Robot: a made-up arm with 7 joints. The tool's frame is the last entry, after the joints.
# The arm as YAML. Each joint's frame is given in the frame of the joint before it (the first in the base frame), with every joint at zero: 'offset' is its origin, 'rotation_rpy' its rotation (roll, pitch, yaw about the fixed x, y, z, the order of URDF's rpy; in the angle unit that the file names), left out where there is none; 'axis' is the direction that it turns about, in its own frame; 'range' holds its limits. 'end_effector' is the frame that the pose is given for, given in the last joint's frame.
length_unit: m
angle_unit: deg
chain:
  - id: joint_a
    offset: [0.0, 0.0, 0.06]
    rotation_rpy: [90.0, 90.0, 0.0]
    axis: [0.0, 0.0, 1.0]
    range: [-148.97, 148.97]
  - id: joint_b
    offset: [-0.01, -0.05, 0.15]
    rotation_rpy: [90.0, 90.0, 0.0]
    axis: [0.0, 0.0, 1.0]
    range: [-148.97, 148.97]
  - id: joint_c
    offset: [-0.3, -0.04, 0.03]
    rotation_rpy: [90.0, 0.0, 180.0]
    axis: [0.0, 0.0, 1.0]
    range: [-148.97, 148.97]
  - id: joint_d
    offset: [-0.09, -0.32, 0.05]
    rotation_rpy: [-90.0, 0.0, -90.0]
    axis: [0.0, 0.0, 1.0]
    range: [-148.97, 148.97]
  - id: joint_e
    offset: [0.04, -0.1, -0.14]
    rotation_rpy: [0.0, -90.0, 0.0]
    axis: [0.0, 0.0, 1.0]
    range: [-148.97, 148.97]
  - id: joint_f
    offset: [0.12, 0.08, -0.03]
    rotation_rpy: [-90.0, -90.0, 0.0]
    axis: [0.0, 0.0, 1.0]
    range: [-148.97, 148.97]
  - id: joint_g
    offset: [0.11, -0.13, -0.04]
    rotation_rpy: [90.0, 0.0, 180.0]
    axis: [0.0, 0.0, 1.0]
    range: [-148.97, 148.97]
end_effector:
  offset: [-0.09, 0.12, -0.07]
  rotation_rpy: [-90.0, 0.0, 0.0]
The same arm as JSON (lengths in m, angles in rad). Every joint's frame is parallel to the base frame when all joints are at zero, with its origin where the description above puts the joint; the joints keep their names.
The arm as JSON. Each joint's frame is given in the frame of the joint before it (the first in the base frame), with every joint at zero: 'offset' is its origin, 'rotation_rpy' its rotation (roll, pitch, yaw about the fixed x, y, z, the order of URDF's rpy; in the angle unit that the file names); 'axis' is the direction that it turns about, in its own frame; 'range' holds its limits. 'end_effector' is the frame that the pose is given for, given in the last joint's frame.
{"length_unit": "m", "angle_unit": "rad", "chain": [{"id": "joint_a", "offset": [0.0, 0.0, 0.06], "rotation_rpy": [0.0, 0.0, 0.0], "axis": [0.0, -1.0, 0.0], "range": [-2.6, 2.6]}, {"id": "joint_b", "offset": [-0.05, -0.15, 0.01], "rotation_rpy": [0.0, 0.0, 0.0], "axis": [-1.0, 0.0, 0.0], "range": [-2.6, 2.6]}, {"id": "joint_c", "offset": [-0.03, -0.3, 0.04], "rotation_rpy": [0.0, 0.0, 0.0], "axis": [0.0, 0.0, -1.0], "range": [-2.6, 2.6]}, {"id": "joint_d", "offset": [0.32, 0.09, -0.05], "rotation_rpy": [0.0, 0.0, 0.0], "axis": [0.0, -1.0, 0.0], "range": [-2.6, 2.6]}, {"id": "joint_e", "offset": [0.04, 0.14, -0.1], "rotation_rpy": [0.0, 0.0, 0.0], "axis": [-1.0, 0.0, 0.0], "range": [-2.6, 2.6]}, {"id": "joint_f", "offset": [0.03, -0.12, 0.08], "rotation_rpy": [0.0, 0.0, 0.0], "axis": [0.0, 0.0, 1.0], "range": [-2.6, 2.6]}, {"id": "joint_g", "offset": [-0.11, 0.13, -0.04], "rotation_rpy": [0.0, 0.0, 0.0], "axis": [0.0, -1.0, 0.0], "range": [-2.6, 2.6]}], "end_effector": {"offset": [-0.09, 0.07, 0.12], "rotation_rpy": [0.0, 0.0, 0.0]}}
